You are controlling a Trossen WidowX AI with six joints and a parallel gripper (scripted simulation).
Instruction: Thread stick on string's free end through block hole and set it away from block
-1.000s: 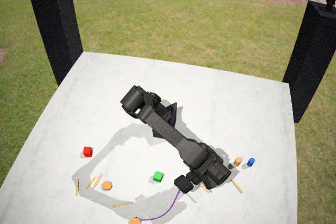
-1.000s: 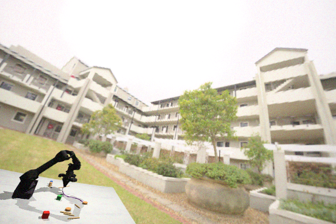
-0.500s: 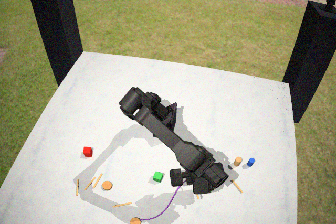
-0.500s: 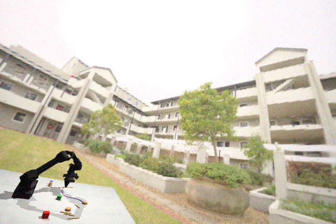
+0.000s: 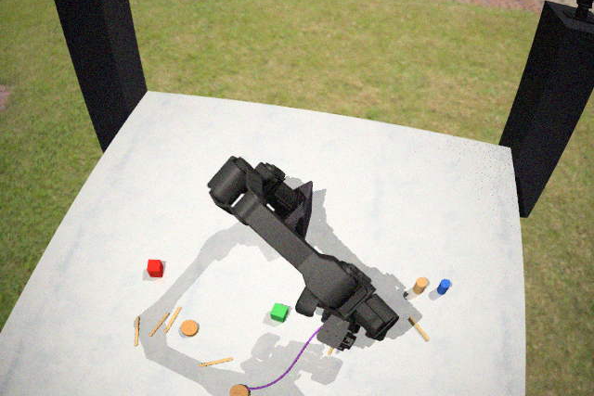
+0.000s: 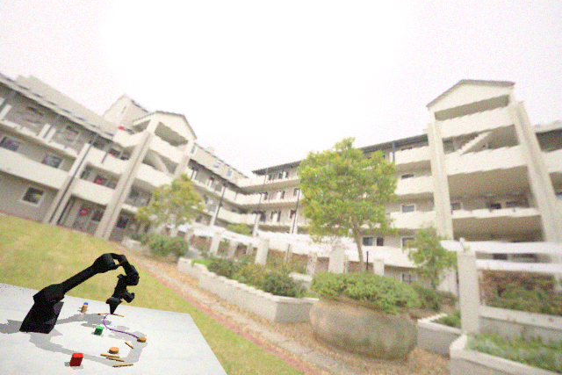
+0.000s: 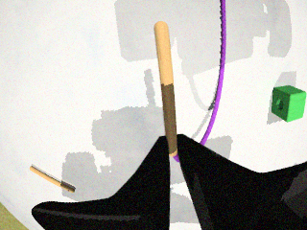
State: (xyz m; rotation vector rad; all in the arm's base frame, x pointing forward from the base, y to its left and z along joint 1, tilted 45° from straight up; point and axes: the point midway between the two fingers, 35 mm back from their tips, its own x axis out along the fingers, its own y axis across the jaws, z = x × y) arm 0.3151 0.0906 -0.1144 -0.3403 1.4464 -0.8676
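The green block is 14 cm to the right of my gripper tip, 5 cm behind it and 4 cm below it. Also, from my gripper tip: red cube 46 cm to the right, 12 cm behind, 4 cm below; blue cylinder 25 cm to the left, 14 cm behind, 4 cm below; tan cylinder 18 cm to the left, 14 cm behind, 4 cm below.
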